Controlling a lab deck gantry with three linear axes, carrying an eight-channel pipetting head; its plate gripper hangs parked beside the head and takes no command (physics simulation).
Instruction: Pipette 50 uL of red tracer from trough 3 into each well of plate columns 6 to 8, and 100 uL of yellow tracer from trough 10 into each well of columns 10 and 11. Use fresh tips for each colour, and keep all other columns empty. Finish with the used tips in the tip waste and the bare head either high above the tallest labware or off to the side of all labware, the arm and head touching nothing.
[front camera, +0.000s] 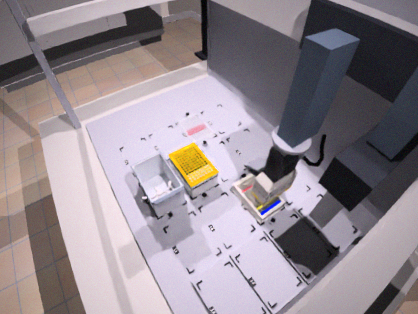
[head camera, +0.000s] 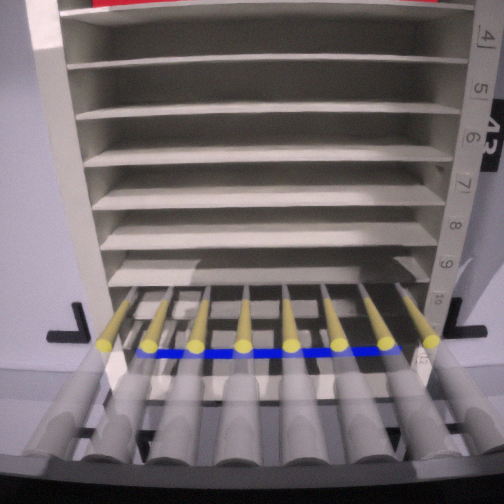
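Note:
Enclosure wall (front camera: 257, 63), seen.

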